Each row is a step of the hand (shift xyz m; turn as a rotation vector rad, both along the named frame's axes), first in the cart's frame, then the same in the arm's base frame.
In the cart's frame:
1: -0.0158 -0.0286 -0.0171 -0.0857 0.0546 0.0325
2: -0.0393 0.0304 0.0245 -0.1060 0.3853 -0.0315
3: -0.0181 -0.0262 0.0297 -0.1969 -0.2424 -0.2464
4: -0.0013 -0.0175 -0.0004 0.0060 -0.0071 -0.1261
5: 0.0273 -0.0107 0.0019 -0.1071 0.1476 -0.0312
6: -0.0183 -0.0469 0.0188 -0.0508 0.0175 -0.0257
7: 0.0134 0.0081 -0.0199 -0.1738 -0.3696 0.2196
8: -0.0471 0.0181 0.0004 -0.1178 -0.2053 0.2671
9: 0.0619 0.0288 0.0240 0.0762 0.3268 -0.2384
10: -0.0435 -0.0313 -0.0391 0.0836 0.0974 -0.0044
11: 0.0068 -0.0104 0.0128 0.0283 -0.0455 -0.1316
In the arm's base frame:
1: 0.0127 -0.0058 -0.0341 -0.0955 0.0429 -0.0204
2: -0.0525 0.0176 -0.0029 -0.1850 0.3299 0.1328
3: -0.0222 -0.0328 -0.0181 0.1392 0.0312 -0.3713
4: 0.0059 -0.0122 -0.0112 0.0941 0.0722 -0.0438
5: 0.0194 -0.0165 0.0147 -0.0985 0.1565 -0.0049
6: -0.0071 -0.0410 -0.0340 -0.0199 0.0427 -0.0364
7: 0.0191 0.0147 0.0076 -0.1243 -0.3600 -0.2646
8: -0.0360 0.0258 -0.0242 -0.1832 -0.2851 -0.1119
9: 0.0109 -0.0109 0.0707 0.0929 0.3671 0.1613
10: 0.0119 0.0135 -0.0638 0.0188 0.0510 0.1163
11: -0.0009 -0.0175 0.0035 0.1258 0.0415 -0.0514

